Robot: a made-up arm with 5 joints.
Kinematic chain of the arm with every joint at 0, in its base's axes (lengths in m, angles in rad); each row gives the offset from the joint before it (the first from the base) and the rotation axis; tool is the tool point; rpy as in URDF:
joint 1: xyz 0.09 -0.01 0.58 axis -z
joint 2: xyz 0 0 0.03 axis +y
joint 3: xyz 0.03 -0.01 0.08 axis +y
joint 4: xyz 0.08 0 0 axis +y
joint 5: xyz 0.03 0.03 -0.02 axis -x
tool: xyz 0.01 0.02 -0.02 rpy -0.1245 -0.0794 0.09
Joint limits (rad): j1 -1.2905..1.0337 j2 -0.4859..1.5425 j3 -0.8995..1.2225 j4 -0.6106..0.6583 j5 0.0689..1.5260
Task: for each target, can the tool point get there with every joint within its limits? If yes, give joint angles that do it. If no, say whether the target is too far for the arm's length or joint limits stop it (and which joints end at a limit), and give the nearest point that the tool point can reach.
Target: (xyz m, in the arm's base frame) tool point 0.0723 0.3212 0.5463
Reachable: no: too far | nearest point 0.1121 0.2063 0.5665 | short by 0.123 m
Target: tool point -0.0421 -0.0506 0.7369
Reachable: no: joint limits stop it (at a limit: joint 1, joint 2, joint 3, joint 4, joint 5) | nearest point 0.0599 0.0248 0.8269 | short by 0.155 m
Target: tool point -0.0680 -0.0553 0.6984
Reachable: no: joint limits stop it (at a limit: joint 2, joint 3, joint 5) | nearest point 0.0456 -0.0227 0.6007 | short by 0.153 m
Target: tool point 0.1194 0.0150 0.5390
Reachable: yes | joints 0.1179 0.7196 0.8002 0.2200 0.4864
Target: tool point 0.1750 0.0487 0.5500
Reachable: yes | joints -0.4436 0.4077 0.4382 0.0146 0.9079
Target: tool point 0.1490 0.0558 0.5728
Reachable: yes | joints -0.7845 -0.0931 0.9882 -0.4254 1.3494
